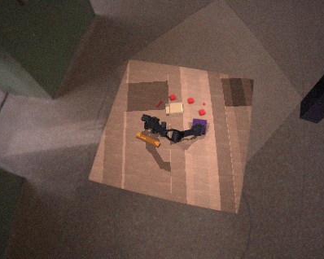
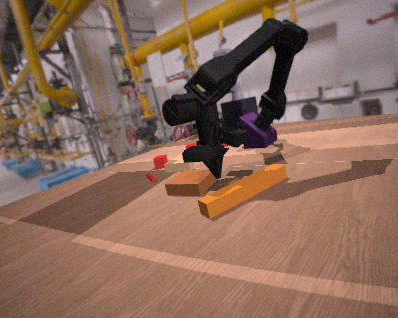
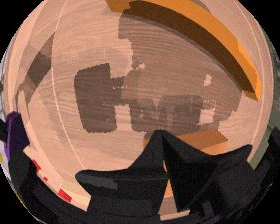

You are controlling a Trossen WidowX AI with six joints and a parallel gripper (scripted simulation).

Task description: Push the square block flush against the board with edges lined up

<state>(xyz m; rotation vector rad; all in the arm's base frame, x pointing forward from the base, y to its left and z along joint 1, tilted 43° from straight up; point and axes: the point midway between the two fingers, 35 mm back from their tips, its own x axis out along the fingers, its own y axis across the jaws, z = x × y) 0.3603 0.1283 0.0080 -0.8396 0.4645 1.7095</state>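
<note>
My gripper tip is 5 cm to the left of the square block and 5 cm short of it. From my gripper tip the other things lie so: red stick 25 cm to the right, 6 cm ahead; flat cream block 24 cm to the right, 9 cm behind; orange board 11 cm to the left, 3 cm ahead.
</note>
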